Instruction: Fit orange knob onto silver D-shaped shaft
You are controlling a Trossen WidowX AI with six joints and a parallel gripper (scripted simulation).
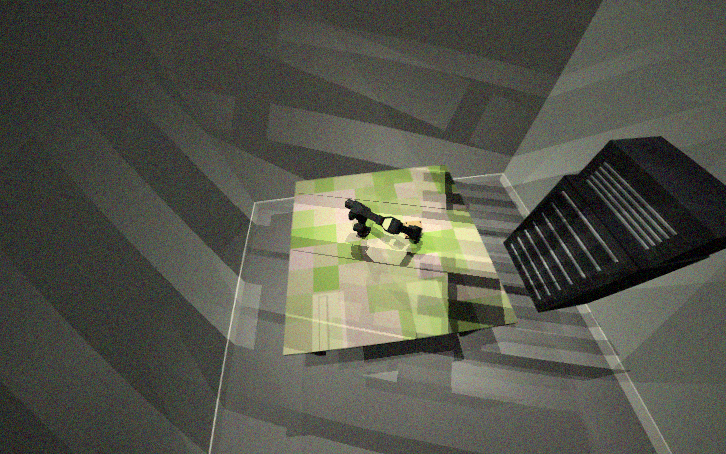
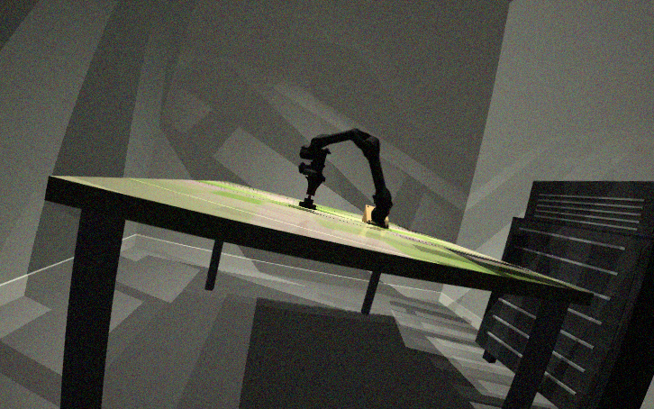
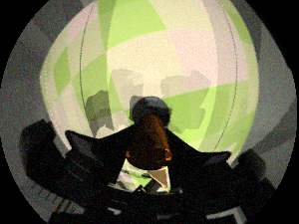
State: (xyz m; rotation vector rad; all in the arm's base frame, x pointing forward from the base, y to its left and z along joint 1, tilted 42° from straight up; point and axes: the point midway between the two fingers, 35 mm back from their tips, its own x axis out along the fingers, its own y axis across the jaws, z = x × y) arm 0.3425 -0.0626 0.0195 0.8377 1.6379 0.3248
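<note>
My gripper tip is now 3 cm below the orange knob. From my gripper tip the other things lie so: round dark pedestal: 4 cm below.
</note>
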